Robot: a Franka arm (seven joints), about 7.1 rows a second.
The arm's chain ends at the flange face. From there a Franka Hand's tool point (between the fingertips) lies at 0.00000 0.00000 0.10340 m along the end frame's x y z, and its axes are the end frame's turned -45 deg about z.
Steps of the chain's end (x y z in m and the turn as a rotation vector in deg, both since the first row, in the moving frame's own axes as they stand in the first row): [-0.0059 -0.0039 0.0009 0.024 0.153 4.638]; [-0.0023 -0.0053 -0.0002 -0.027 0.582 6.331]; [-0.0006 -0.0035 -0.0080 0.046 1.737 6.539]
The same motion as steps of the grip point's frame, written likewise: [-0.0012 -0.0068 0.0009 -0.091 0.125 4.638]; [0.0028 -0.0046 -0.0002 -0.431 0.392 6.331]; [0.0042 -0.0006 -0.0080 -1.196 1.261 6.539]
